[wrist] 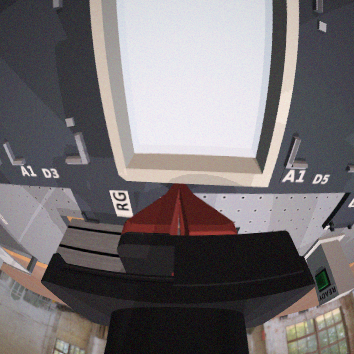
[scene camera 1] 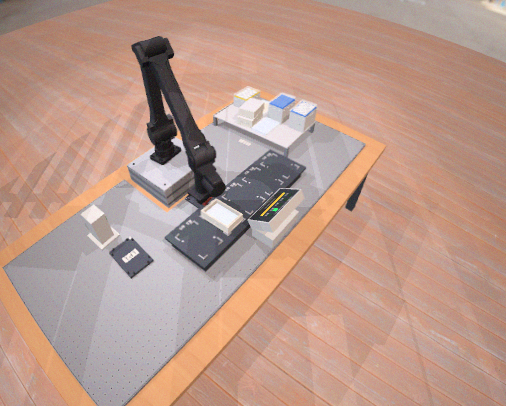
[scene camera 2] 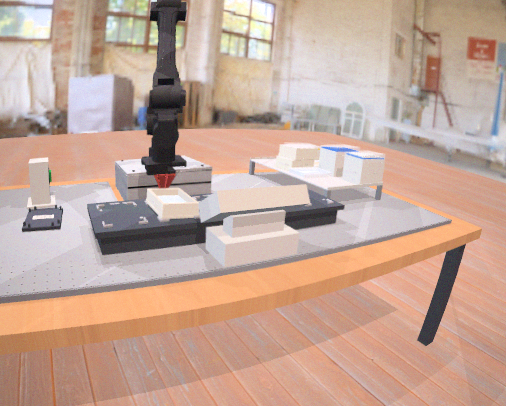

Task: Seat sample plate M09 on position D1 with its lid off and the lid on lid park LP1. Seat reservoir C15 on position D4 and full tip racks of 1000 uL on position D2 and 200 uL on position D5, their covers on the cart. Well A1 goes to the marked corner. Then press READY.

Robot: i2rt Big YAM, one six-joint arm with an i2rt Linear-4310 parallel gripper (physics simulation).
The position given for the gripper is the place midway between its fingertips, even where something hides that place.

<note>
In view: the gripper [scene camera 2: 162, 198], a one-well reservoir [scene camera 2: 171, 203], a cart shelf [scene camera 1: 283, 135] and a white stand [scene camera 1: 102, 234].
The one-well reservoir shows as well in the wrist view [wrist: 203, 99] and in scene camera 1 [scene camera 1: 219, 214]. The gripper also shows in the wrist view [wrist: 178, 187]. The white stand also shows in the wrist view [wrist: 323, 255].
</note>
